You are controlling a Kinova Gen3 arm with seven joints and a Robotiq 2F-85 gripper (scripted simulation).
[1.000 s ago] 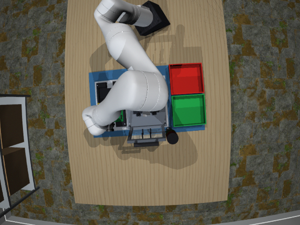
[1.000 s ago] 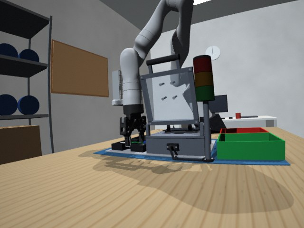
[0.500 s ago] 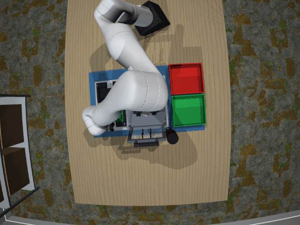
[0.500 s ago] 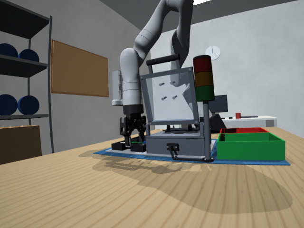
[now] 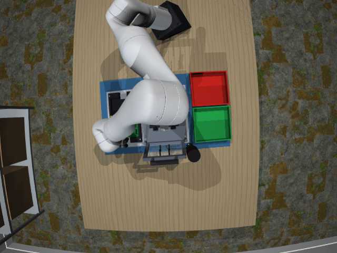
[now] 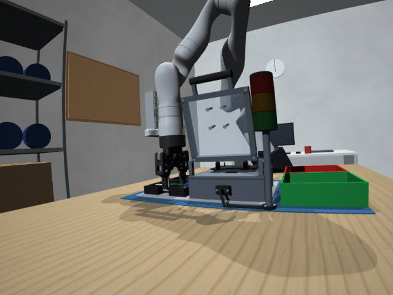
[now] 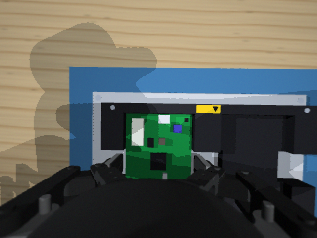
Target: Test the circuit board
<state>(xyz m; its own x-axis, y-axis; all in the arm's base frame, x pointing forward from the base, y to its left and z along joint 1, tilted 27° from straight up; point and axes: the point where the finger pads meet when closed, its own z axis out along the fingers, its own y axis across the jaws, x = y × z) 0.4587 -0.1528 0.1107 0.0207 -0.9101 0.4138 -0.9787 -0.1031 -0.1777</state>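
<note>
Now: the green circuit board right at my hand. From my hand the other things lie so: black hook 11 cm behind, 23 cm to the left, 7 cm above; then clear lid 8 cm ahead, 17 cm to the left, 16 cm above; then green bin 37 cm to the left, 1 cm below.
</note>
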